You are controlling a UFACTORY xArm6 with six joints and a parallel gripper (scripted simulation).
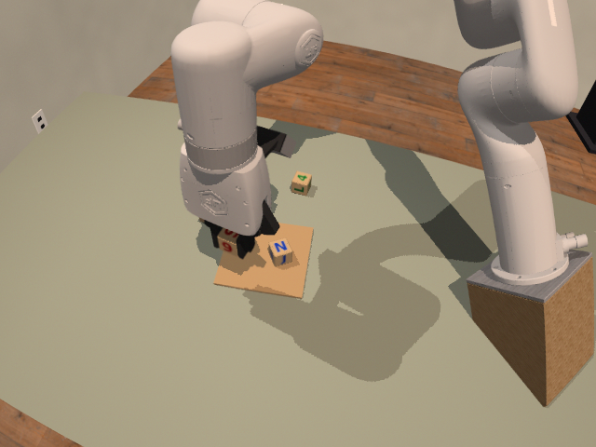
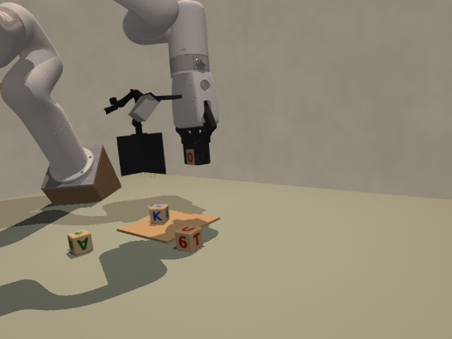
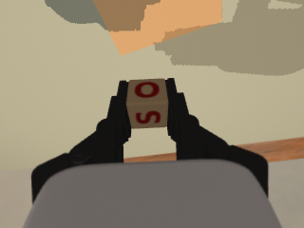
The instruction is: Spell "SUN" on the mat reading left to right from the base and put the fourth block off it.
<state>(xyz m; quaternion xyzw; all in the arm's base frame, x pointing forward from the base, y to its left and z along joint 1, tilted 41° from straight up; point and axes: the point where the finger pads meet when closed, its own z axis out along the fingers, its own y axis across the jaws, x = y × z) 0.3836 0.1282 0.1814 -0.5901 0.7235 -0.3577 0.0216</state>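
Now: the N block 110 mm below my hand, 60 mm to the right of it and 60 mm behind it. The rest, counted from my hand: U block (140 mm to the right, 110 mm below, 80 mm ahead); tan mat (130 mm below, 60 mm to the right, 30 mm behind); S block (10 mm below).
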